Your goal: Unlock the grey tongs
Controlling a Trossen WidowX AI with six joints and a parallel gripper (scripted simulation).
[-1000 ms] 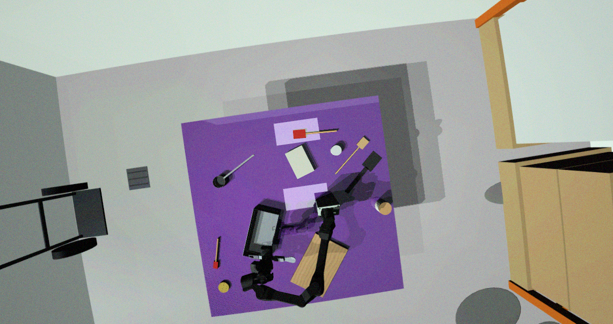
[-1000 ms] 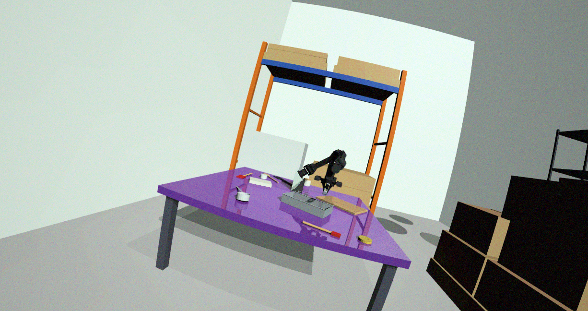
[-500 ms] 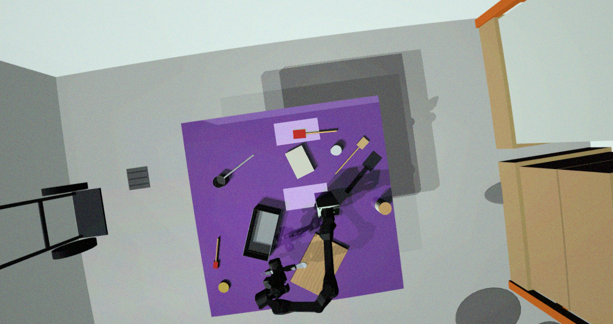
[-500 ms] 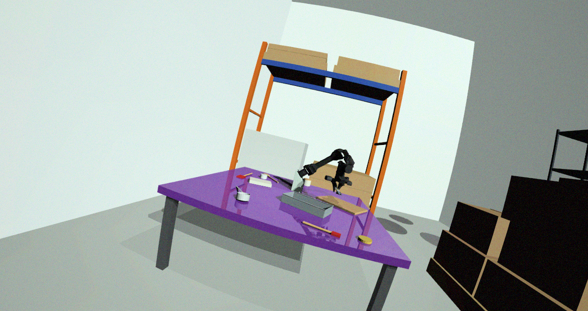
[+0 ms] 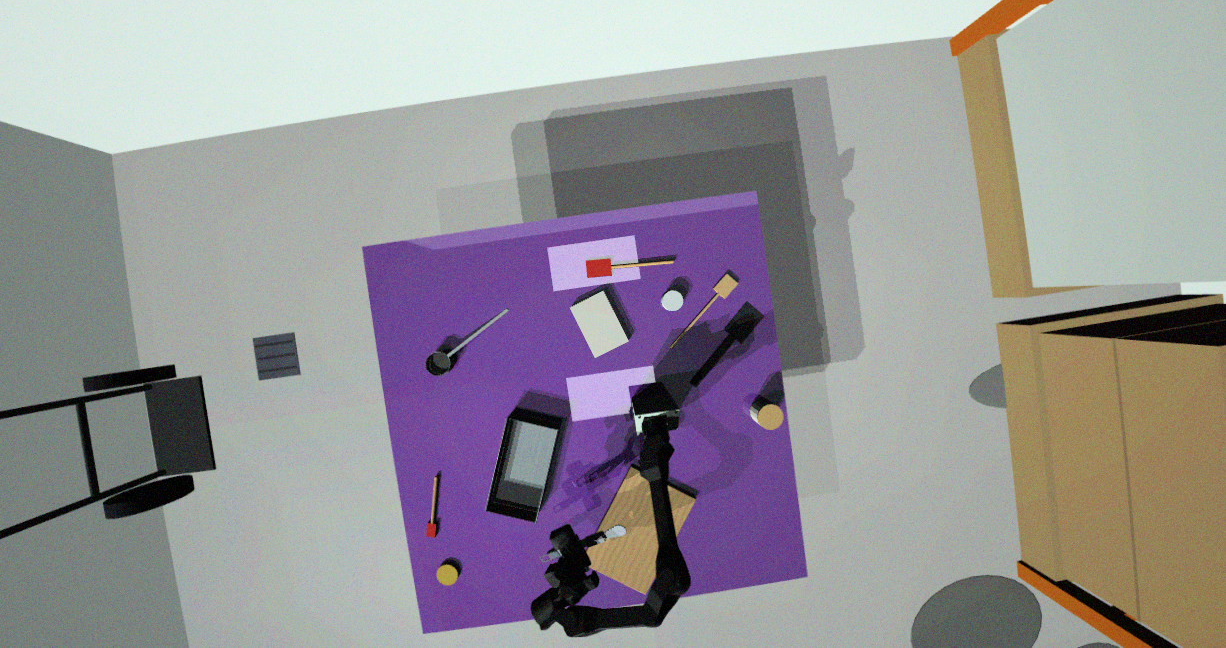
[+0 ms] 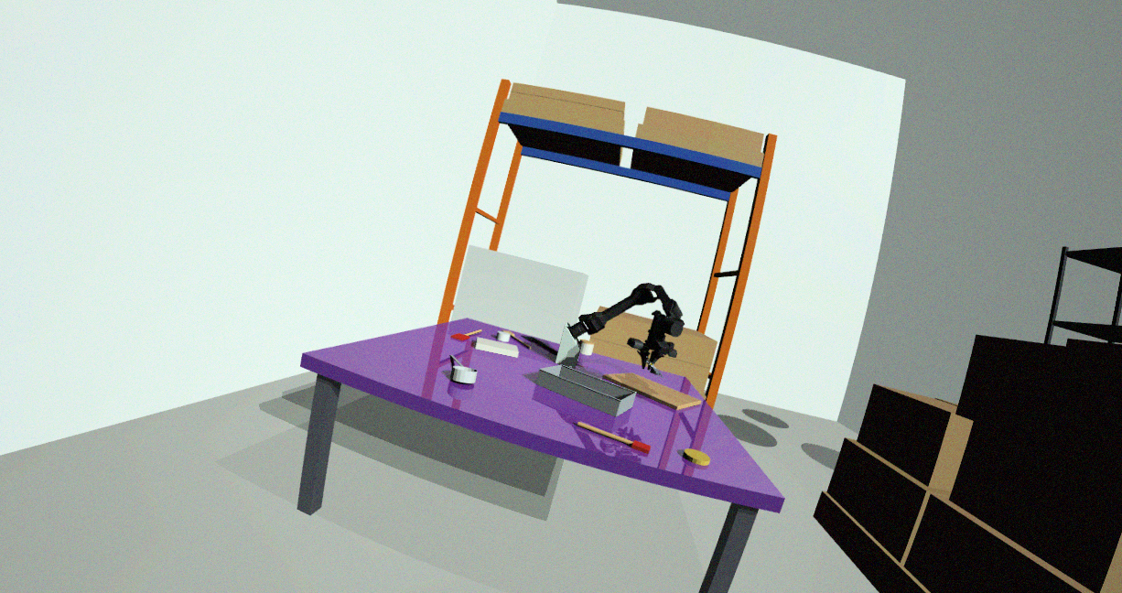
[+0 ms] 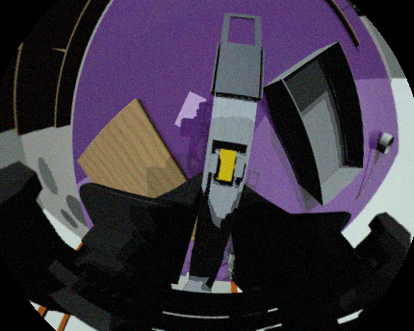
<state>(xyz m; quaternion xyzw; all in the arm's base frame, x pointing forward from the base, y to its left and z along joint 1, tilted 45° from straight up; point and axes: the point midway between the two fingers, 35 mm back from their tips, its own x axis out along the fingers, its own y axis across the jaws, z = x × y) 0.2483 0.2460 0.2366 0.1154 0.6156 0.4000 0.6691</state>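
Right now my gripper tip is 19 cm past the wooden board, 11 cm above it and 6 cm to the right of it. Round my gripper tip: yellow lock piece 3 cm above, 2 cm ahead, 1 cm to the left; white block 62 cm to the right, 11 cm behind, 10 cm below; dark roasting tin 19 cm to the right, 17 cm ahead, 9 cm below.
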